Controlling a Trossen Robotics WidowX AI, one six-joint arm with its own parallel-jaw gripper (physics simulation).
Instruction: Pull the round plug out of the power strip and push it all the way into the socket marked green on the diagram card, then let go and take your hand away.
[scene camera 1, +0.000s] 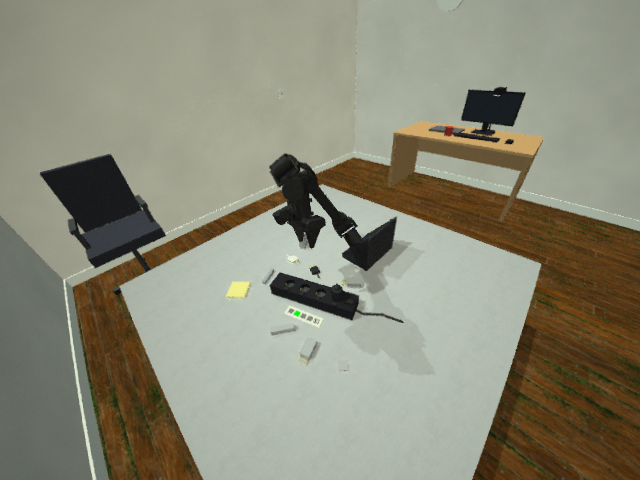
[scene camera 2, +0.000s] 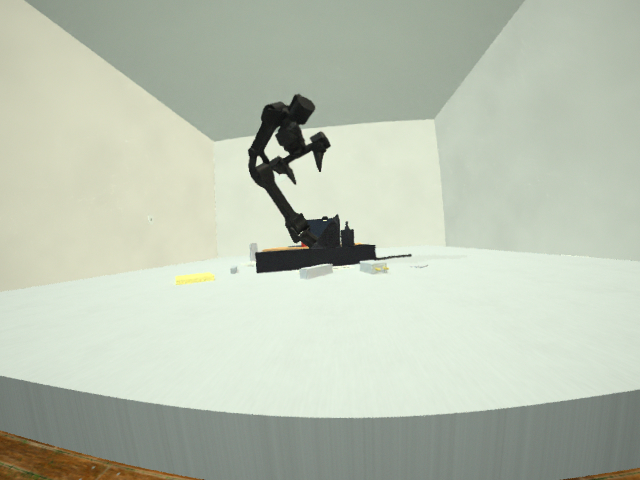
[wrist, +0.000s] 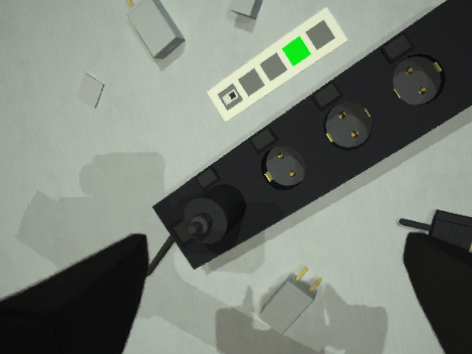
Labels:
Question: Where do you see a diagram card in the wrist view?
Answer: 318, 36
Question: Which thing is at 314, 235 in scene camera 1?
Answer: The gripper.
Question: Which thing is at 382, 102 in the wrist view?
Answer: A black power strip.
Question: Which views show the gripper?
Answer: Scene camera 1, scene camera 2 and the wrist view: all of them.

